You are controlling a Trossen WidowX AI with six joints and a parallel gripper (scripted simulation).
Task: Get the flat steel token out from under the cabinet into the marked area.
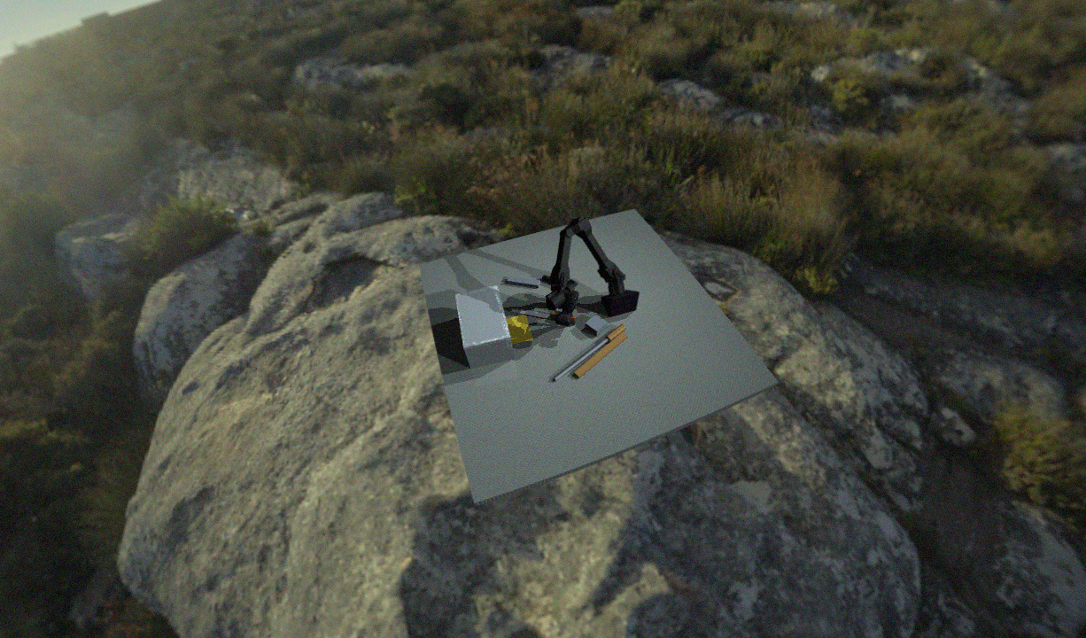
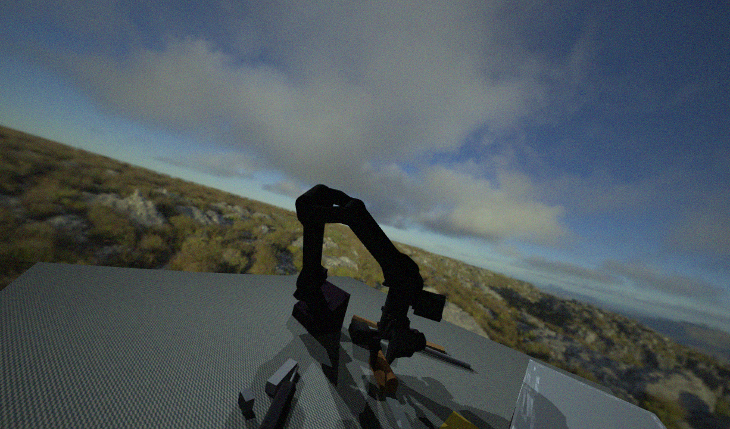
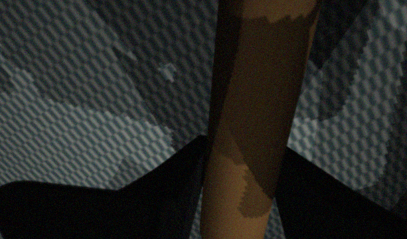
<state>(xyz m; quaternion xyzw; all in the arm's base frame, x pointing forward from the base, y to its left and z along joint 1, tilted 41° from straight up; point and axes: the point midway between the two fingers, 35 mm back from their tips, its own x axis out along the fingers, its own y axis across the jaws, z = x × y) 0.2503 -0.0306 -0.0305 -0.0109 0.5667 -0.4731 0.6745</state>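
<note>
Right now my gripper tip is 50 mm past the wooden stick and 230 mm to the right of it. Also, from my gripper tip: grey bar: 100 mm behind, 210 mm to the right; grey block: 100 mm behind, 90 mm to the left, 10 mm above; small grey cube: 80 mm behind, 290 mm to the right.
</note>
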